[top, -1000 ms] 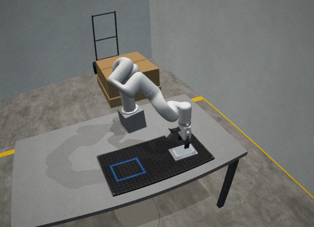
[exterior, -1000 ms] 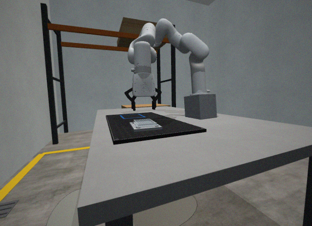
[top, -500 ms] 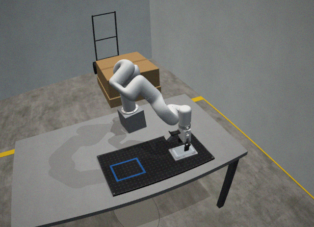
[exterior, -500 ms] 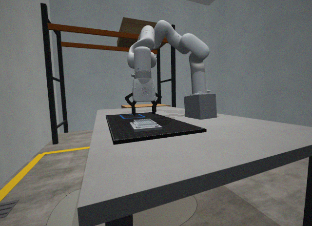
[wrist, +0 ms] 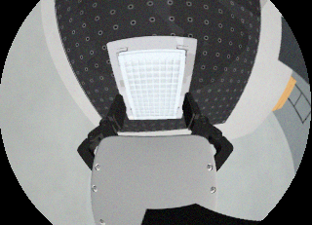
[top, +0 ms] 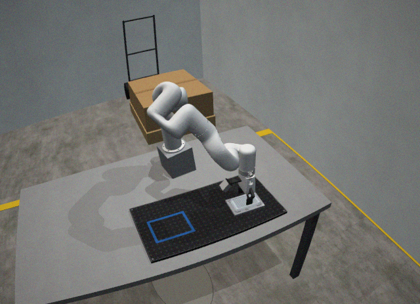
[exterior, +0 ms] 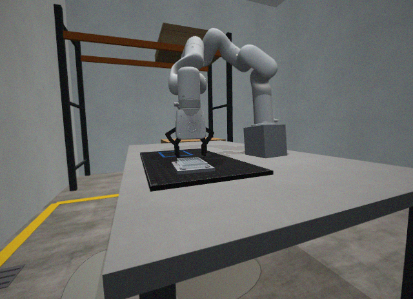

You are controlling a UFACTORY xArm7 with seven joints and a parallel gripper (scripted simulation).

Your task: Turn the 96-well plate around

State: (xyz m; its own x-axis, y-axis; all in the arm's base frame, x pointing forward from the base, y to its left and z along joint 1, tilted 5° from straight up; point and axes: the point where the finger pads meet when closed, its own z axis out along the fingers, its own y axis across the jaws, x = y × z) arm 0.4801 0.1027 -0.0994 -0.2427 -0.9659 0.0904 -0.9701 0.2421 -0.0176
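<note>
Now: the white 96-well plate 3 cm below my hand. Also, from my hand: plate nest N1 (4 cm below).
</note>
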